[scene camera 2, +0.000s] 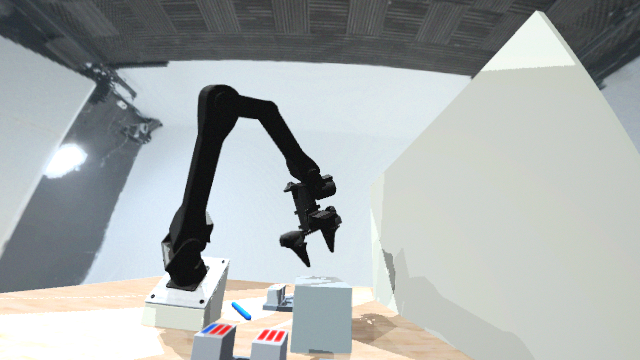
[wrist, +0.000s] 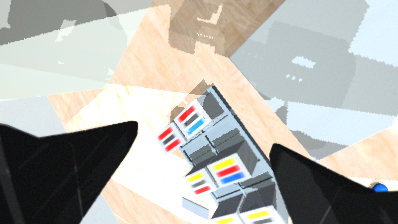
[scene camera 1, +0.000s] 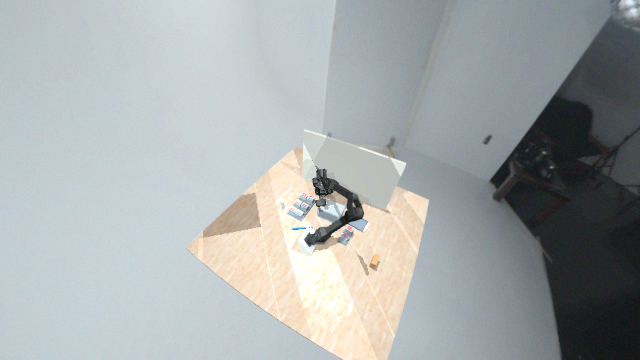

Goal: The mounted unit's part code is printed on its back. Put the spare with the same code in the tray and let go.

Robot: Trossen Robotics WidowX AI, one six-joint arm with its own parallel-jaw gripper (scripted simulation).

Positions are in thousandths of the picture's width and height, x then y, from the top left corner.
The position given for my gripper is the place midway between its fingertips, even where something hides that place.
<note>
My gripper (scene camera 2: 502, 721) is open, with nothing in its grasp. Further things: a mounted unit (scene camera 2: 504, 868) and a tall panel (scene camera 2: 787, 621).
My gripper also shows in the wrist view (wrist: 514, 618). The mounted unit also shows in the wrist view (wrist: 810, 337). The tall panel also shows in the wrist view (wrist: 137, 243) and in scene camera 1 (scene camera 1: 584, 493).
</note>
